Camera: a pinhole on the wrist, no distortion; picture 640 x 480 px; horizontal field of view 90.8 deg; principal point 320.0 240.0 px. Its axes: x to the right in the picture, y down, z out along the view. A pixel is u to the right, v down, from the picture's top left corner.
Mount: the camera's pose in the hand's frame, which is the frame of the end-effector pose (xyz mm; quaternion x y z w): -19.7 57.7 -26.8 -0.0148 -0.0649 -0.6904 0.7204
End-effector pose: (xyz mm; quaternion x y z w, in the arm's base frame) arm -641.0 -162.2 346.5 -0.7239 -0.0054 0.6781 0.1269
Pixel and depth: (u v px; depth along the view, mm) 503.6 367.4 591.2
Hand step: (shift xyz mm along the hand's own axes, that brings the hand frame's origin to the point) 188.2 -207.1 614.7
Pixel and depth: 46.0 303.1 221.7
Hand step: 0.9 275.5 174.0
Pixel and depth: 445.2 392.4 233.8
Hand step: 79.3 -3.2 223.2
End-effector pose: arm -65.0 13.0 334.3 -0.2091 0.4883 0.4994 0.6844
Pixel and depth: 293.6 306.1 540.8
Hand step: 51.9 167.9 511.8
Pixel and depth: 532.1 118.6 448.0
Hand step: -212.7 -199.5 439.8
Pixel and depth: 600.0 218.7 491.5
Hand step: -72.0 -322.3 507.8
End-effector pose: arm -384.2 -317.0 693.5 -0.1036 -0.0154 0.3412 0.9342
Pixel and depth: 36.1 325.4 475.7
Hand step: 57.4 541.3 404.7
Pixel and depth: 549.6 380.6 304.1
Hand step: 101.6 -121.9 309.1
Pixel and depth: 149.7 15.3 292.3
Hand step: -254.5 237.1 230.7
